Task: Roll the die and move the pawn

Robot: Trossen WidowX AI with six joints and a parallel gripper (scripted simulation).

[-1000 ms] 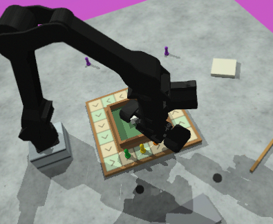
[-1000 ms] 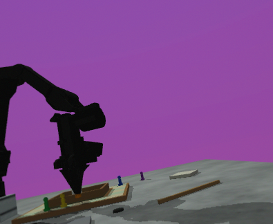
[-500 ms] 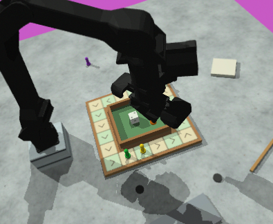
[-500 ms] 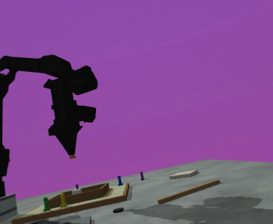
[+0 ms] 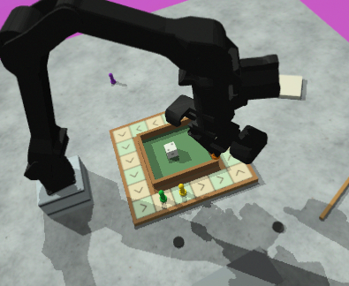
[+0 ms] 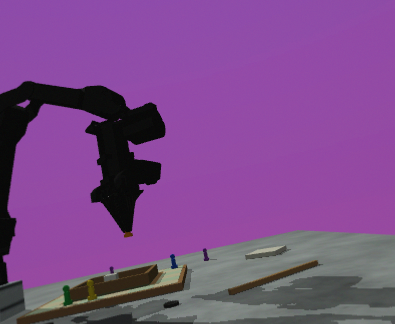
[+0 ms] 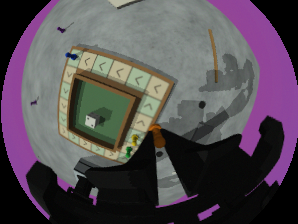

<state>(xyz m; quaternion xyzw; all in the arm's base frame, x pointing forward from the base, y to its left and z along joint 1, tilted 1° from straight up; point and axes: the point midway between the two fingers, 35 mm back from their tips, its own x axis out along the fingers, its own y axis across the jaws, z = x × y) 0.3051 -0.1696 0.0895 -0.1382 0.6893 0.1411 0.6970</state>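
Right now the yellow pawn is 80 mm behind my gripper tip, 20 mm to the left of it and 90 mm below it. From my gripper tip the other things lie so: white die: 50 mm behind, 130 mm to the left, 90 mm below; green pawn: 120 mm behind, 30 mm to the left, 90 mm below; orange pawn: 10 mm above.
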